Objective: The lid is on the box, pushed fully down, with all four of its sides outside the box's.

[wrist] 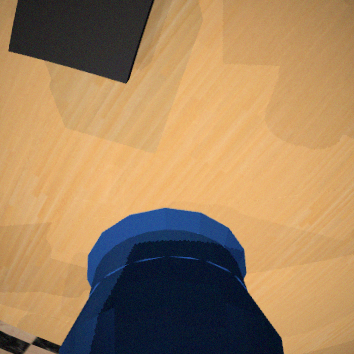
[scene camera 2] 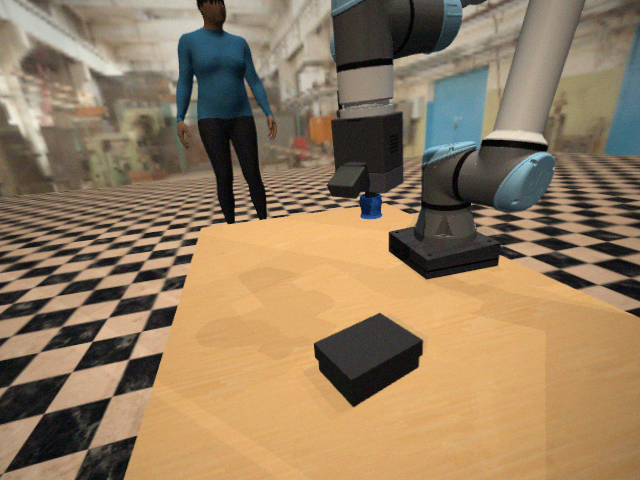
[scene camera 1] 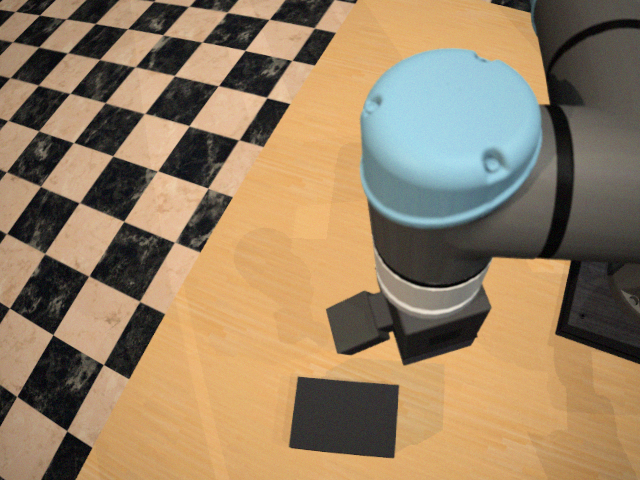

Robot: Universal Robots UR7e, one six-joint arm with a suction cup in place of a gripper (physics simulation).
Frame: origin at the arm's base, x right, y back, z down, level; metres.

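Seen in the pictures: hand at its tool point: [wrist: 166, 278] [scene camera 2: 371, 215]; arm's base at its link origin: [scene camera 2: 444, 234].
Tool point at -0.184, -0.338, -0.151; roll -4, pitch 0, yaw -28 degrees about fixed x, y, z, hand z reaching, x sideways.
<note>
Offsets run from my tool point to a thing's top centre, as dx, dy, dz. Level surfaces: height alone.
The black lid {-0.085, -0.063, +0.163} [scene camera 1: 344, 417] [scene camera 2: 368, 345] [wrist: 75, 35] sits level on the black box {-0.084, -0.063, +0.165} [scene camera 2: 387, 380]. In scene camera 2 the lid's rim stands out a little past the box walls on the two sides that show, and the lower part of the box shows below it. The far two sides are hidden. My gripper, a blue suction cup [scene camera 2: 371, 212] [wrist: 166, 222], is open, with nothing on it. It hangs high above the table, apart from the lid and towards the arm's base. The cup is hidden under the wrist in scene camera 1.
The wooden table {dz +0.213} [scene camera 1: 248, 413] [scene camera 2: 232, 413] [wrist: 200, 175] carries the arm's dark base plate [scene camera 1: 594, 315] [scene camera 2: 454, 263] beyond the box. The table edge and checkered floor lie at the left in both scene views. A person [scene camera 2: 219, 77] stands behind the table.
</note>
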